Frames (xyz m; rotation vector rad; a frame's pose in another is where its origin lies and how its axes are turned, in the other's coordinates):
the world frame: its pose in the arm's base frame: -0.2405 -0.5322 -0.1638 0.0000 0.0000 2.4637
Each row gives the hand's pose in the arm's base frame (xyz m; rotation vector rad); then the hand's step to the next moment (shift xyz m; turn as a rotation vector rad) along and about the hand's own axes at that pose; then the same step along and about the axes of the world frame.
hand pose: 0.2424 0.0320 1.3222 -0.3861 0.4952 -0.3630
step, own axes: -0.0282 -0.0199 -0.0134 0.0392 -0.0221 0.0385
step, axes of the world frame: 0.0216 0.0288 0.0087 -0.0524 -0.0096 0.0258
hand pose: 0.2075 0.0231 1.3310 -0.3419 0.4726 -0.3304
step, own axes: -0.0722 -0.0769 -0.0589 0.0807 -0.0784 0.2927
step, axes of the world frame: 0.0490 0.1101 0.0086 -0.1700 -0.0982 0.2445
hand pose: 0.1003 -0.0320 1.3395 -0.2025 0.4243 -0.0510
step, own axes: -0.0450 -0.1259 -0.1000 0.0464 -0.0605 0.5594
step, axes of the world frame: -0.0214 0.1593 -0.0451 -0.1879 -0.2023 0.4924
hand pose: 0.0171 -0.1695 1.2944 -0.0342 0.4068 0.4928
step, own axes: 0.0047 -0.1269 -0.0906 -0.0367 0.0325 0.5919
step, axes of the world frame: -0.0990 0.0762 -0.0934 -0.0811 -0.1786 0.5606
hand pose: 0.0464 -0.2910 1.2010 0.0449 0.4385 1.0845
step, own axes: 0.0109 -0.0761 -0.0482 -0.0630 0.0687 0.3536
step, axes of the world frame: -0.0617 -0.0044 -0.0664 -0.0111 -0.0612 0.3603
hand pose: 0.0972 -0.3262 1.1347 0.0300 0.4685 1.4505
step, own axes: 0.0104 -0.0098 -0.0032 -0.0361 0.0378 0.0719
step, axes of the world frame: -0.0019 -0.0115 -0.0088 0.0042 0.0172 0.0871
